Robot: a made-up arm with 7 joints.
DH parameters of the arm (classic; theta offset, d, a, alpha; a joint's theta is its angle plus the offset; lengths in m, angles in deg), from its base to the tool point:
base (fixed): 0 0 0 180
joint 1: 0 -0.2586 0 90
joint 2: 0 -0.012 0 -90
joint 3: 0 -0.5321 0 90
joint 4: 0 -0.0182 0 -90
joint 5: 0 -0.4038 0 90
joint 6: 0 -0.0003 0 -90
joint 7: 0 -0.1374 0 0
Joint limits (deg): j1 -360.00..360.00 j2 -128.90..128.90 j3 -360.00..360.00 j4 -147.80..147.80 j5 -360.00..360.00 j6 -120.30..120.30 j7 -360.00..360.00
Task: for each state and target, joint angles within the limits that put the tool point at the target. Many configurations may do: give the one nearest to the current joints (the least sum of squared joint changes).
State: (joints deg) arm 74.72 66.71 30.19 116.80 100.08 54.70 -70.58
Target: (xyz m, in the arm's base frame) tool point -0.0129 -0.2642 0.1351
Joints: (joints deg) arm 51.60 57.88 10.27 147.80 74.23 51.73 -70.58
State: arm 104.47 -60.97 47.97 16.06 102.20 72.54 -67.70
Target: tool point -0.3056 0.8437 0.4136
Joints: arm 88.68 -80.12 54.16 35.93 94.85 90.82 -67.70
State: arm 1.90 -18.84 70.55 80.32 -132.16 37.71 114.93
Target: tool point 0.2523 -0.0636 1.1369
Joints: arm -21.54 -12.21 28.25 62.99 -128.53 48.55 114.93
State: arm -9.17 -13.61 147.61 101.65 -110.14 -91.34 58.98
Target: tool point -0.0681 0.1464 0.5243
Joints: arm 15.14 21.59 179.34 140.06 -116.39 -103.51 58.98
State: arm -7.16 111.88 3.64 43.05 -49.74 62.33 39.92
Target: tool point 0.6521 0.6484 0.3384
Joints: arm -35.97 66.82 -12.57 33.68 -55.57 69.98 39.92
